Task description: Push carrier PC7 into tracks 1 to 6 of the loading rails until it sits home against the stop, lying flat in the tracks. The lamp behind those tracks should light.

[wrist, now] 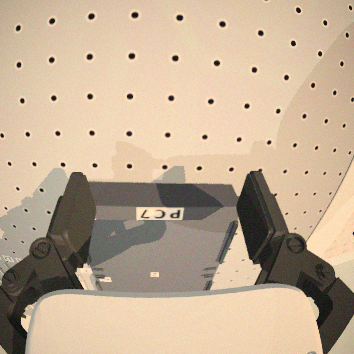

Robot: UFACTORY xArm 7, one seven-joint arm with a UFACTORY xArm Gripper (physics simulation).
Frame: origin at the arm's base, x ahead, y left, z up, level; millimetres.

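Seen in the pictures: gripper, fingertip midpoint: [166, 189].
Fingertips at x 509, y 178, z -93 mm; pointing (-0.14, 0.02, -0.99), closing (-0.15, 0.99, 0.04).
Observation:
Offsets run from my fingertips to a thing's top centre. "spot": to the spot under its first point. Level surfaces: height alone.
Carrier PC7 {9 mm down, 184 mm ahead, 14 mm left} [150, 240], a dark grey flat carrier with a raised front wall and a white label reading PC7 upside down, lies below the gripper in the lower middle of the wrist view. My gripper [166, 189] is open wide, with one finger towards each side of the carrier's front wall and nothing gripped. The far part of the carrier is hidden behind the pale gripper body. Narrow dark rails {spot: 24 mm down, 74 mm ahead, 70 mm left} [228, 242] show along its right side. The stop and the lamp do not show.
A pale board {39 mm down} [150, 115] with rows of dark holes spreads in front of the carrier and to both sides. Its edge runs down at the right, with a paler surface beyond. Shadows of the arm and gripper fall over the board and the carrier.

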